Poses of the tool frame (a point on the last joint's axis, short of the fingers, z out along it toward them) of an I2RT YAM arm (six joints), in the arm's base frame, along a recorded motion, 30 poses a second.
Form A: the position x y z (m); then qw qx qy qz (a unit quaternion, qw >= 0).
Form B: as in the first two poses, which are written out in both.
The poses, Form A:
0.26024 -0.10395 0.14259 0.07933 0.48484 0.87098 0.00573
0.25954 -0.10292 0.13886 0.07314 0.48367 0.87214 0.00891
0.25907 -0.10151 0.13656 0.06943 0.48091 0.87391 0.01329
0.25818 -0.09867 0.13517 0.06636 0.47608 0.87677 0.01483
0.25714 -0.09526 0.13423 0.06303 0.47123 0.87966 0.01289
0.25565 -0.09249 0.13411 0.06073 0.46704 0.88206 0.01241
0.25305 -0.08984 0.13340 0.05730 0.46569 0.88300 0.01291
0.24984 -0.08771 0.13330 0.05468 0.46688 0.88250 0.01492
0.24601 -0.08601 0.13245 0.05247 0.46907 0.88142 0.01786
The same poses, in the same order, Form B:
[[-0.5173 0.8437 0.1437 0.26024], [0.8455 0.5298 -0.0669 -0.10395], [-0.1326 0.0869 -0.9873 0.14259], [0 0 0 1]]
[[-0.5214 0.8424 0.1362 0.25954], [0.8450 0.5320 -0.0552 -0.10292], [-0.1190 0.0863 -0.9891 0.13886], [0 0 0 1]]
[[-0.5278 0.8387 0.1341 0.25907], [0.8424 0.5371 -0.0436 -0.10151], [-0.1086 0.0900 -0.9900 0.13656], [0 0 0 1]]
[[-0.5379 0.8329 0.1305 0.25818], [0.8368 0.5463 -0.0372 -0.09867], [-0.1022 0.0892 -0.9908 0.13517], [0 0 0 1]]
[[-0.5479 0.8274 0.1230 0.25714], [0.8307 0.5556 -0.0367 -0.09526], [-0.0987 0.0821 -0.9917 0.13423], [0 0 0 1]]
[[-0.5564 0.8224 0.1187 0.25565], [0.8254 0.5634 -0.0348 -0.09249], [-0.0955 0.0786 -0.9923 0.13411], [0 0 0 1]]
[[-0.5597 0.8209 0.1132 0.25305], [0.8239 0.5659 -0.0306 -0.08984], [-0.0892 0.0762 -0.9931 0.13340], [0 0 0 1]]
[[-0.5581 0.8224 0.1104 0.24984], [0.8257 0.5636 -0.0247 -0.08771], [-0.0826 0.0774 -0.9936 0.13330], [0 0 0 1]]
[[-0.5544 0.8250 0.1093 0.24601], [0.8288 0.5593 -0.0177 -0.08601], [-0.0757 0.0807 -0.9939 0.13245], [0 0 0 1]]

